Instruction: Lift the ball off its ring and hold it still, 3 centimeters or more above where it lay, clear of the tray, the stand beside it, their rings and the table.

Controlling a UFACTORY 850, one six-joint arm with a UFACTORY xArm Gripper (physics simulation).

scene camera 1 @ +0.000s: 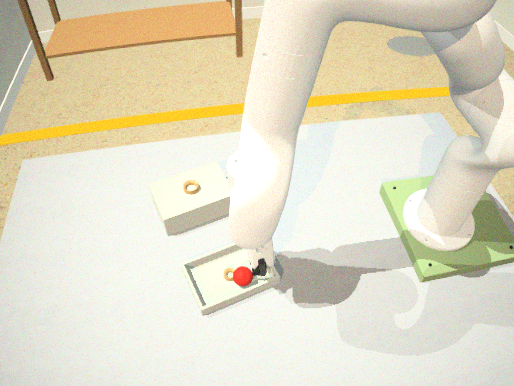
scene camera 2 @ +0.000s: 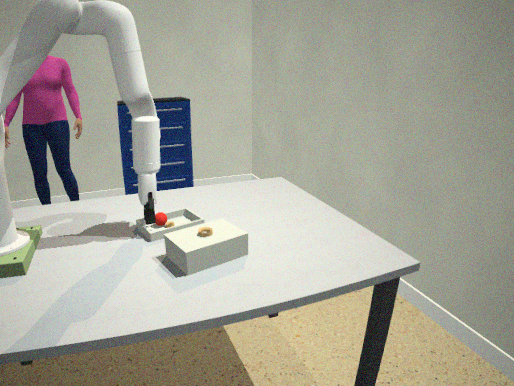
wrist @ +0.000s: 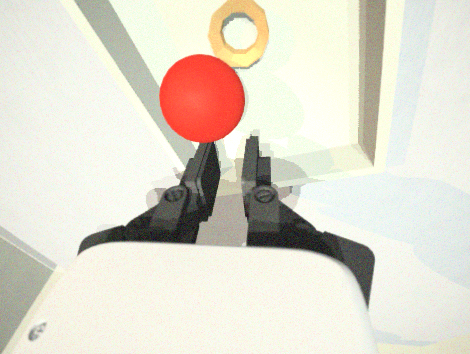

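Observation:
The red ball [scene camera 1: 243, 276] [scene camera 2: 161, 219] [wrist: 202, 98] is low over or on the tray [scene camera 1: 240, 298] [scene camera 2: 157, 234] [wrist: 369, 90], beyond my fingertips. In the wrist view it is up and left of the gap between them. My gripper [scene camera 1: 258, 272] [scene camera 2: 149, 220] [wrist: 232, 155] is closed to a narrow gap with nothing between its fingers, low at one end of the tray. An orange ring [scene camera 1: 225, 274] [scene camera 2: 170, 224] [wrist: 215, 32] lies in the tray beside the ball, partly overlapped by it in view. Whether the ball touches ring, finger or tray floor I cannot tell.
The pale block stand [scene camera 1: 197, 220] [scene camera 2: 215, 255] is beside the tray, with another orange ring [scene camera 1: 185, 188] [scene camera 2: 206, 234] on top. The arm's green base plate [scene camera 1: 407, 250] [scene camera 2: 17, 265] is on the table. A person [scene camera 2: 47, 95] and a blue drawer cabinet [scene camera 2: 175, 135] stand behind the table.

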